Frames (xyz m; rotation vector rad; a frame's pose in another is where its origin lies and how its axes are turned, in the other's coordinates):
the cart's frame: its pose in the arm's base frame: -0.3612 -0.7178 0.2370 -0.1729 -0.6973 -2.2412
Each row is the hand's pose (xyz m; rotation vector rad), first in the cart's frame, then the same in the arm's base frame.
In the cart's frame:
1: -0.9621 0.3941 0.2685 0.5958 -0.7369 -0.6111
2: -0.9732 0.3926 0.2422 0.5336 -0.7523 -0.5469
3: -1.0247 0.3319 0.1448 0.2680 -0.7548 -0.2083
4: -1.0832 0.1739 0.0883 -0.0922 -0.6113 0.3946
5: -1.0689 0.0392 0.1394 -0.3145 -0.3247 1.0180
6: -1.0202 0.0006 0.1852 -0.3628 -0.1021 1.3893
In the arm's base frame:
1: 0.5648 -0.1797 0.3150 0.5531 1.9811 2.3573
2: 0.5738 -0.1858 0.2886 -0.6346 -1.9045 -2.3639
3: 0.5753 -0.1712 0.1637 -0.8715 -1.4557 -2.2247
4: 0.5086 -0.0762 0.0291 -0.9826 -0.7872 -1.8324
5: 0.3980 0.0167 0.0190 -0.8526 -0.2839 -1.3180
6: 0.3325 0.0315 0.0570 -0.7016 -0.0732 -0.9764

